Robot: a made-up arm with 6 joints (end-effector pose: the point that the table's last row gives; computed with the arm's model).
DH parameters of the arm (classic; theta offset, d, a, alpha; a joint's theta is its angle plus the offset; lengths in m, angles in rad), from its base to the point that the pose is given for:
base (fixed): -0.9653 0 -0.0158 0
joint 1: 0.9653 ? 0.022 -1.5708
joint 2: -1.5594 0 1.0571 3.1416
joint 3: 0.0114 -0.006 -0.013 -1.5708
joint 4: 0 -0.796 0.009 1.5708
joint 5: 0 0.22 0.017 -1.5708
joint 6: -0.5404 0 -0.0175 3.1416
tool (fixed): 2.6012 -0.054 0 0
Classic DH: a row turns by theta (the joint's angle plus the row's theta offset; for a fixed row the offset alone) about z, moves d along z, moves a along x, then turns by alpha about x.
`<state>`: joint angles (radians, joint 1 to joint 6).
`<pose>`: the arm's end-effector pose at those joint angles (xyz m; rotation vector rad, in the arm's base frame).
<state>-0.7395 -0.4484 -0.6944 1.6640 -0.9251 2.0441</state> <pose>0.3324 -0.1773 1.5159 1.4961 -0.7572 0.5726</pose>
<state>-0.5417 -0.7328 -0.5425 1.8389 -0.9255 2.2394</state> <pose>0.1019 0.0983 1.6725 1.1821 -0.5122 0.8426</pose>
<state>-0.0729 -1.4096 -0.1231 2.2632 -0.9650 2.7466</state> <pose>-0.9080 0.2877 1.5082 0.3704 -0.7578 1.0287</pose>
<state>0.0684 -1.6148 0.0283 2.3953 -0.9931 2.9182</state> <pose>-1.2059 0.1558 1.2841 0.2733 -1.0593 0.9624</pose>
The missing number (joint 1, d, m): 0.536
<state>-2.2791 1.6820 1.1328 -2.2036 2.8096 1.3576</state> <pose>-0.9922 -1.3722 -0.1990 -0.9351 0.8330 0.5233</pose>
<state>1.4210 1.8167 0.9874 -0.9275 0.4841 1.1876</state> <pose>0.3197 1.3763 -0.4225 -1.4218 1.4982 0.2822</pose>
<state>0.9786 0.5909 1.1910 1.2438 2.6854 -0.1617</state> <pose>0.7343 0.9779 2.0307 -0.7011 -2.0233 1.0579</pose>
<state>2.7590 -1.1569 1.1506 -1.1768 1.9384 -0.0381</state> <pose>1.2305 -0.4473 1.7247 -2.1499 -0.3459 -0.6720</pose>
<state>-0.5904 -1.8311 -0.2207 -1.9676 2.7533 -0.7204</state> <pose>-0.6517 0.5702 1.1241 0.9325 -2.7695 0.5449</pose>
